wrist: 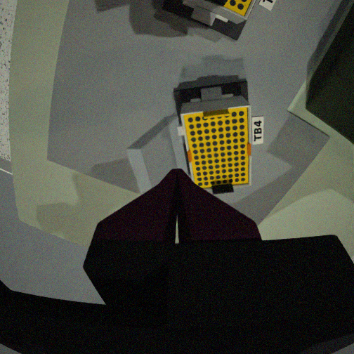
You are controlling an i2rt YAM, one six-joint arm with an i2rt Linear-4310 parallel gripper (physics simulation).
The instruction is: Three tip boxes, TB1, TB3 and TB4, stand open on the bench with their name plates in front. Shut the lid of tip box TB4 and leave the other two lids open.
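Note:
Tip box TB4 (217, 147) stands in the middle of the wrist view, its yellow rack with dark holes uncovered. Its name plate (258, 130) is to its right. Its see-through grey lid (156, 150) stands open on the box's left side, leaning outward; its lower part is partly hidden by the fingers. My gripper (176, 177) is shut and empty. Its tips show over the gap between the lid and the lower left of the rack; their height above the bench cannot be told. Another tip box (216, 15) is cut off at the top, its plate (267, 3) not fully readable.
A large dark green block (336, 95) rises at the right edge, beyond TB4's name plate. The grey bench surface (100, 100) lies left of the boxes, with a pale green border (35, 100) along it. Shadows fall left of and below the upper box.

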